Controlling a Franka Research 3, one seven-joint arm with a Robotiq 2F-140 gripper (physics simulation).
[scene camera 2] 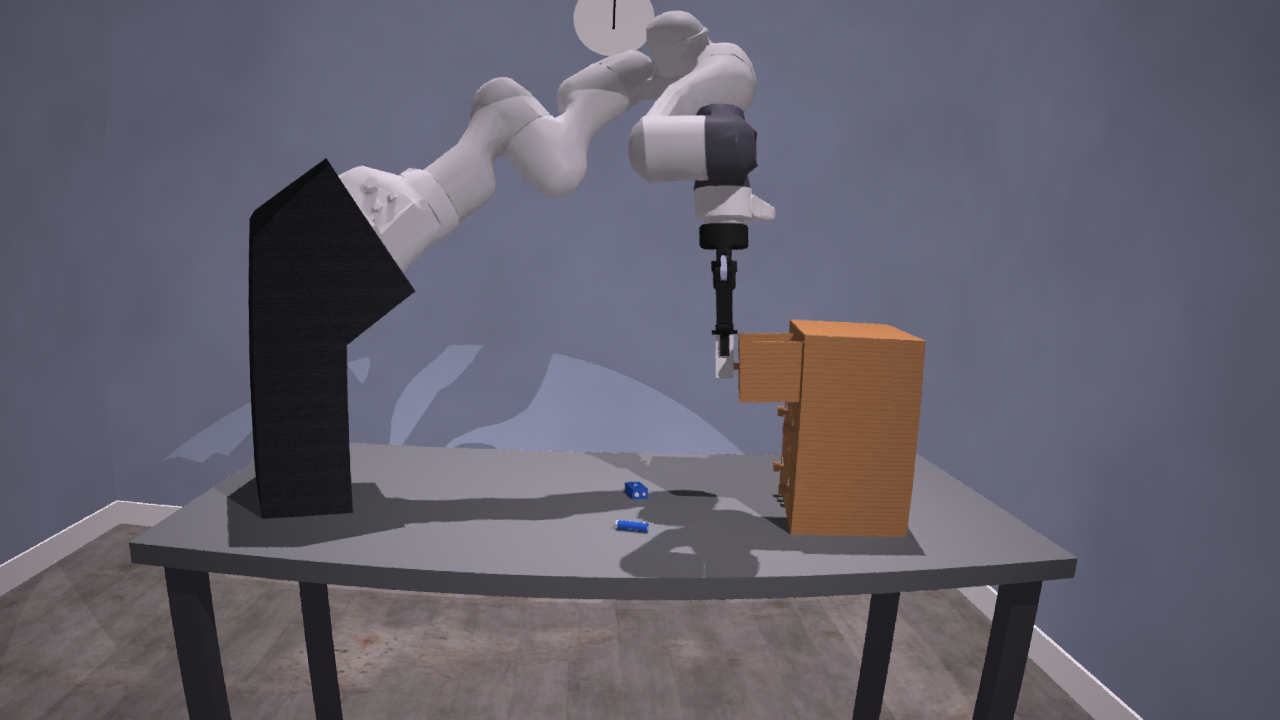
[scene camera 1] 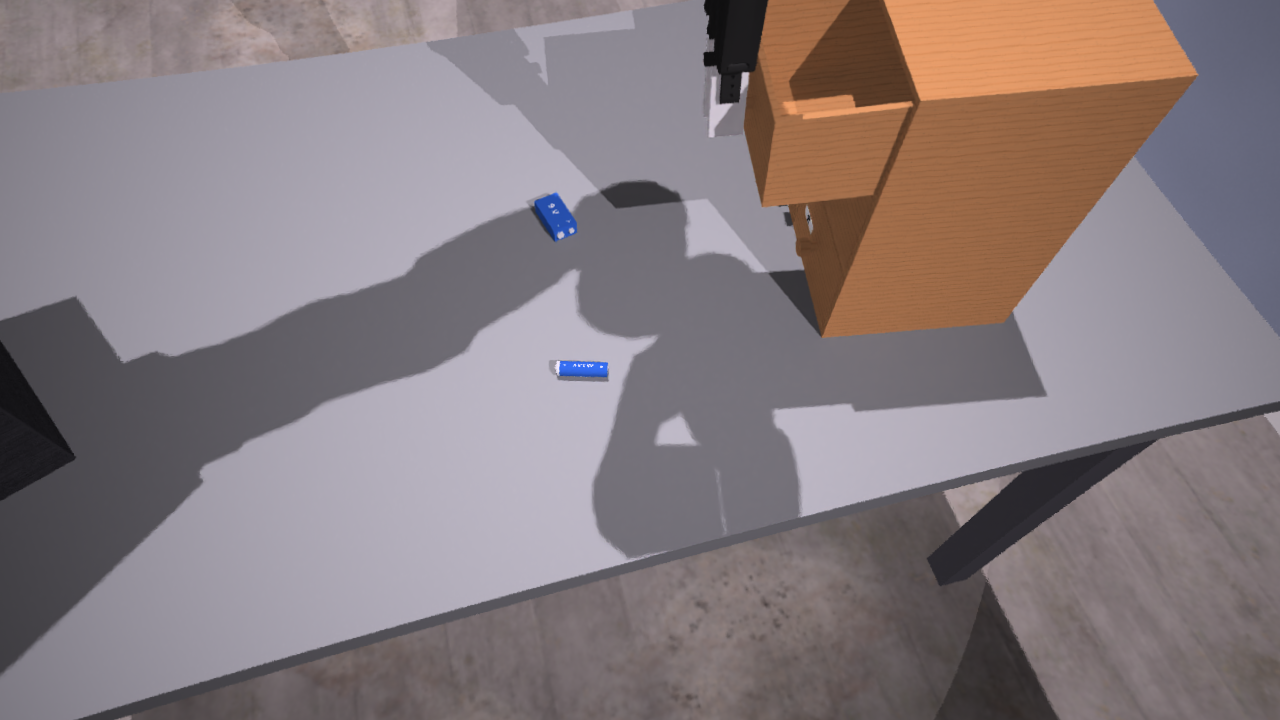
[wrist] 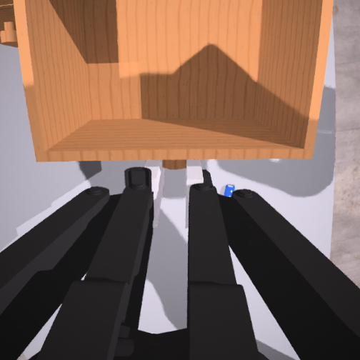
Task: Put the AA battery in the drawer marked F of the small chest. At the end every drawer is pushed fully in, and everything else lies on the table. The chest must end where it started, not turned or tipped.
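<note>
The AA battery (scene camera 1: 581, 368) (scene camera 2: 631, 526) (wrist: 229, 190) lies on its side on the table, partly behind a finger in the wrist view. The wooden chest (scene camera 1: 1011, 179) (scene camera 2: 859, 438) stands upright. A top drawer (scene camera 1: 832, 156) (scene camera 2: 769, 368) (wrist: 100, 155) is pulled well out; no object shows on the visible part of its floor. Its letter cannot be read. My gripper (scene camera 1: 726, 105) (scene camera 2: 724, 356) (wrist: 175, 161) is at the drawer's front, shut on its knob (wrist: 174, 164), with the fingers pointing down.
A blue 9V battery (scene camera 1: 555, 216) (scene camera 2: 635, 489) lies on the table (scene camera 1: 358, 465) (scene camera 2: 501, 573), farther from scene camera 1 than the AA. Another drawer's knob (wrist: 9, 34) shows left of the open drawer. More knobs show below the open drawer. The arm's black pedestal (scene camera 2: 299, 402) stands opposite the chest.
</note>
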